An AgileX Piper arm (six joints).
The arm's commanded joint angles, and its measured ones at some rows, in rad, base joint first. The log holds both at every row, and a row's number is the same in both.
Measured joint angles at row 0:
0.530 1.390 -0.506 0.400 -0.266 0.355
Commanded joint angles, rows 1 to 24:
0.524 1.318 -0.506 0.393 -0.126 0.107
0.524 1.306 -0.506 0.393 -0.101 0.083
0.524 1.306 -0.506 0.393 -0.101 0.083
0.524 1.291 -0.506 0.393 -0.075 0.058
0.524 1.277 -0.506 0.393 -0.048 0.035
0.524 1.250 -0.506 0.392 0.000 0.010
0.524 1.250 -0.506 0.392 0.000 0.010
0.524 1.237 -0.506 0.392 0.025 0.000
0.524 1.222 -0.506 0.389 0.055 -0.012
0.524 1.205 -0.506 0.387 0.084 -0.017
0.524 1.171 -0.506 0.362 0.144 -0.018
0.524 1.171 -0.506 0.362 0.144 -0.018
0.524 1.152 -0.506 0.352 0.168 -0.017
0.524 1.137 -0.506 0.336 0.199 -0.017
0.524 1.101 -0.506 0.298 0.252 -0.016
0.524 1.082 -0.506 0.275 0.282 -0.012
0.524 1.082 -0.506 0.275 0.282 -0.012
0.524 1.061 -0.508 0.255 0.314 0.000
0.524 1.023 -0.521 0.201 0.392 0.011
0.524 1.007 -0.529 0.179 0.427 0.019
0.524 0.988 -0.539 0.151 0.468 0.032
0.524 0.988 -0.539 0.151 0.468 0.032
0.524 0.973 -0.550 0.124 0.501 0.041
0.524 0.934 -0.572 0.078 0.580 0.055
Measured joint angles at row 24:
0.530 0.982 -0.542 0.148 0.475 0.031
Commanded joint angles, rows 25 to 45:
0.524 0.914 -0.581 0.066 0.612 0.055
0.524 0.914 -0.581 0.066 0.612 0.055
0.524 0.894 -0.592 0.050 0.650 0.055
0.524 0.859 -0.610 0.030 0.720 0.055
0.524 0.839 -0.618 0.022 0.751 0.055
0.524 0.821 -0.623 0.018 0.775 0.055
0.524 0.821 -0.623 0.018 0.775 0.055
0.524 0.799 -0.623 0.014 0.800 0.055
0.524 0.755 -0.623 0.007 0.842 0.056
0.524 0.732 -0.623 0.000 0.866 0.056
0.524 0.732 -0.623 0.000 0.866 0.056
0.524 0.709 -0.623 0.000 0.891 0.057
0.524 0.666 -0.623 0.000 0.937 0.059
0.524 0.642 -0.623 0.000 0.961 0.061
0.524 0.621 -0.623 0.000 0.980 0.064
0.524 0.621 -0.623 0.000 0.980 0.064
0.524 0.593 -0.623 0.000 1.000 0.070
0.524 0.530 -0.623 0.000 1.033 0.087
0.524 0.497 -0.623 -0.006 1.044 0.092
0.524 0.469 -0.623 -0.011 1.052 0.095
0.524 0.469 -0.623 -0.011 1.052 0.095
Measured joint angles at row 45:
0.530 0.546 -0.614 0.000 1.011 0.076
